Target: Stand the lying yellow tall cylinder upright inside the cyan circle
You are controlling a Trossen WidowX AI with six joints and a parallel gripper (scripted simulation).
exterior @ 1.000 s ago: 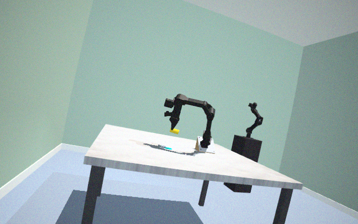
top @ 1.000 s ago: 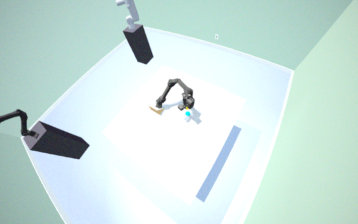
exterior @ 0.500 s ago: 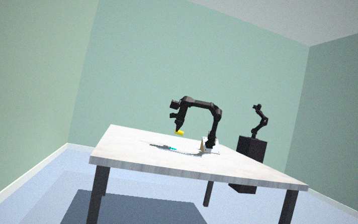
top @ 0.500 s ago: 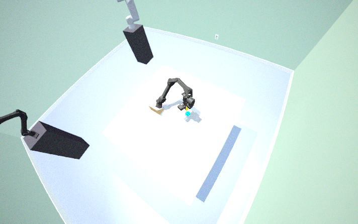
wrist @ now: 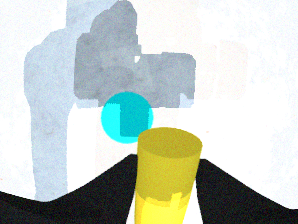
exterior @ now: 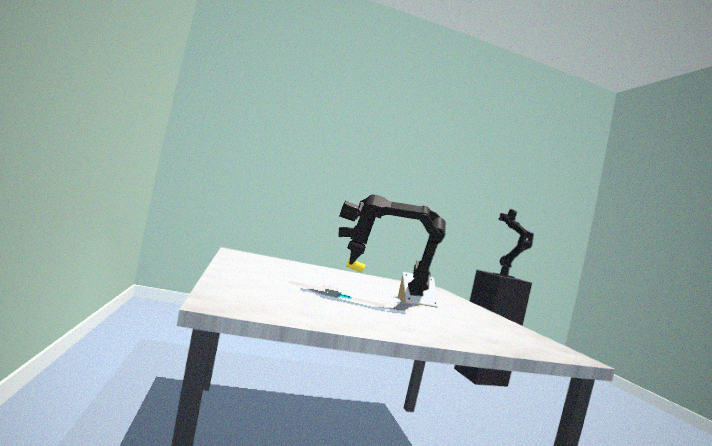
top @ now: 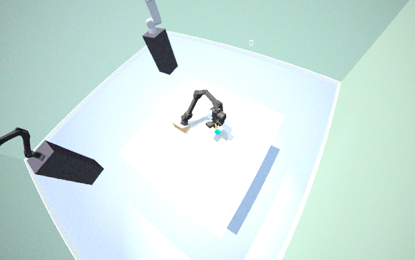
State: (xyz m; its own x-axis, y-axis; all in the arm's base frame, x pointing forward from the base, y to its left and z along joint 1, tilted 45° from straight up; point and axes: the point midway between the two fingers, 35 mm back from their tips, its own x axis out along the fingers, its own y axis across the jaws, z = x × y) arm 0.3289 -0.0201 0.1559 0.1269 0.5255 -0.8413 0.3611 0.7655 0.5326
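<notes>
Right now the cyan circle is 2 cm to the left of my gripper tip and 13 cm below it. From my gripper tip the other things lie so: yellow cylinder: 2 cm behind, 1 cm to the left, 1 cm below.
</notes>
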